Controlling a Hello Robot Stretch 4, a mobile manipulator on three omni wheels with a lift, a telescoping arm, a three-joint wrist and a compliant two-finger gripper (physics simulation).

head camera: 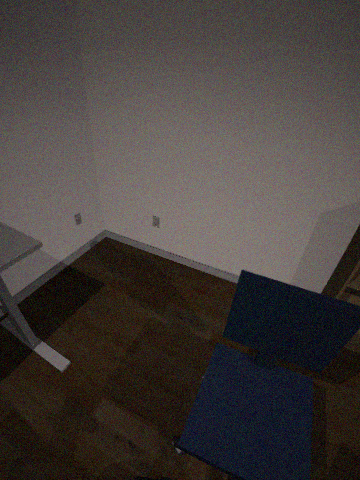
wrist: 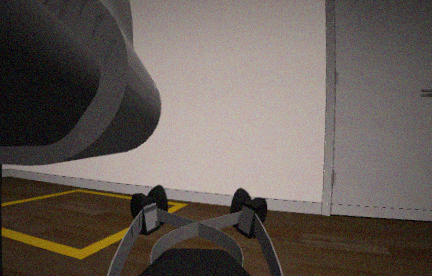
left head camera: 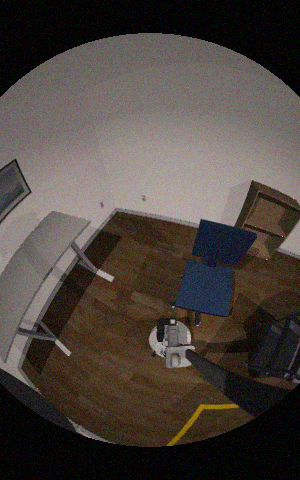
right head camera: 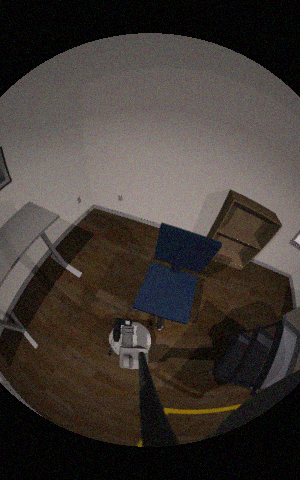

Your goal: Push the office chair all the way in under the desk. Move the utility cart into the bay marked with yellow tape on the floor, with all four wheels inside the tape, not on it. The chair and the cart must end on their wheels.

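Places are measured from the robot's base along level axes (x ahead, y left, z up), in centimetres.
Pixels of known places: gripper, fingertip midpoint: (wrist: 199,202) (left head camera: 158,357) (right head camera: 114,356).
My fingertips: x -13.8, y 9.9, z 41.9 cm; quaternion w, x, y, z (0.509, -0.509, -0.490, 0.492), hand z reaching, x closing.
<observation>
For each thing: its top centre in the pictures, then the offset to it from my fingertips. "pt": a spot on its surface instead. Level surfaces: height alone.
- blue office chair, surface spot: (head camera: 250,415) (right head camera: 166,292) (left head camera: 205,288) pt dx +56.4, dy -41.8, dz +2.3 cm
- grey desk, its level: dz +50.3 cm
- dark grey utility cart, surface spot: (right head camera: 242,355) pt dx -19.2, dy -112.8, dz +1.4 cm
- wooden bookcase, surface spot: (right head camera: 222,215) (left head camera: 248,206) pt dx +134.5, dy -114.5, dz +32.4 cm
The blue office chair (head camera: 250,415) (left head camera: 206,287) (right head camera: 167,292) stands upright, well apart from the grey desk (head camera: 15,245) (left head camera: 45,250) (right head camera: 25,227) at the left. Its seat hides most of its wheeled base. The dark grey utility cart (left head camera: 280,345) (right head camera: 242,355) stands at the right in both side head views; its wheels are hidden. The yellow tape (left head camera: 186,425) (right head camera: 200,411) (wrist: 81,253) shows partly at the bottom of those views and at the lower left of the wrist view. The cart is outside the visible tape. My gripper (wrist: 199,202) is open and empty, above the floor, touching neither chair nor cart.
A wooden bookcase (left head camera: 248,205) (right head camera: 222,215) stands by the wall behind the chair. My round white base (left head camera: 156,346) (right head camera: 116,345) is close to the chair's front. A desk foot (head camera: 52,356) sticks out over the floor. A door (wrist: 385,110) is at the right of the wrist view.
</observation>
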